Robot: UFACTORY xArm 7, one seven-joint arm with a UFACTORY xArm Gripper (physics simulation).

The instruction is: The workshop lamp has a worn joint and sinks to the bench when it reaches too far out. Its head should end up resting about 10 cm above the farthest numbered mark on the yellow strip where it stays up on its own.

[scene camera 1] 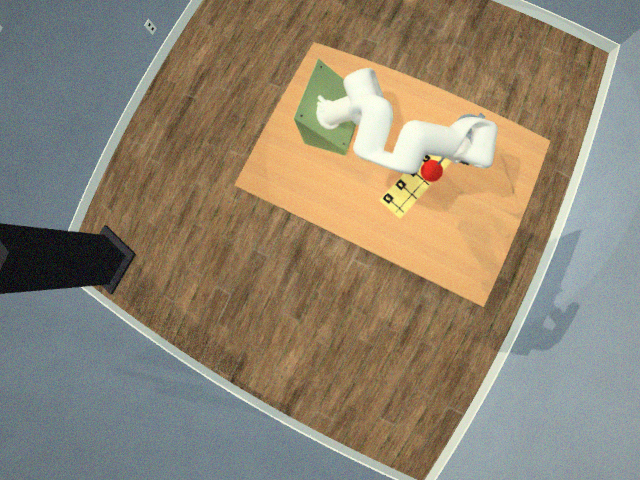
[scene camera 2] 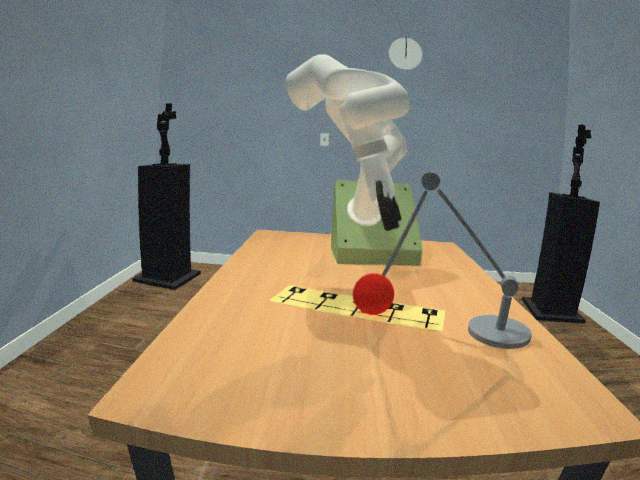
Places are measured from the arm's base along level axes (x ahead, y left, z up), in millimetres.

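Pixels of known places: gripper, fingertip midpoint: (scene camera 2: 394, 225); arm's base, link origin: (scene camera 1: 328, 115) (scene camera 2: 364, 211).
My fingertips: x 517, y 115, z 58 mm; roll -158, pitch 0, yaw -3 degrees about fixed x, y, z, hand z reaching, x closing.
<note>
For each thing: its middle in the pictures, then the offset to it from my fingertips. "spot": a spot on its surface instead. Level surfaces: height alone.
- lamp's red ball head, surface spot: (scene camera 2: 373, 293) spot: dz -152, dx +40, dy -30 mm
- yellow strip, surface spot: (scene camera 2: 311, 294) (scene camera 1: 396, 193) spot: dz -222, dx -81, dy -198 mm
- lamp's round grey base, surface spot: (scene camera 2: 499, 335) spot: dz -209, dx +84, dy +273 mm
- raised dark joint, surface spot: (scene camera 2: 430, 181) spot: dz +108, dx +25, dy +72 mm
- wooden bench, surface height: dz -223 mm
The lamp's red ball head (scene camera 1: 431, 171) (scene camera 2: 373, 293) hangs off the bench and overlaps the middle of the yellow strip (scene camera 1: 397, 195) (scene camera 2: 311, 294) in both views; its exact height cannot be told. The lamp's round grey base (scene camera 2: 499, 335) stands beyond the strip's right end in scene camera 2. Two thin rods meet at a raised dark joint (scene camera 2: 430, 181). The strip's numbers are too blurred to read. My gripper (scene camera 2: 391, 227) is open and empty, behind and above the red head, left of the rod bearing it in scene camera 2. The arm hides it in scene camera 1.
My arm rises from a green mounting block (scene camera 1: 325, 140) (scene camera 2: 376, 255) at one end of the wooden bench (scene camera 1: 310, 175) (scene camera 2: 232, 413). Black pedestals (scene camera 2: 164, 222) (scene camera 2: 568, 253) with small dark arms stand on the floor on both sides of the bench in scene camera 2.
</note>
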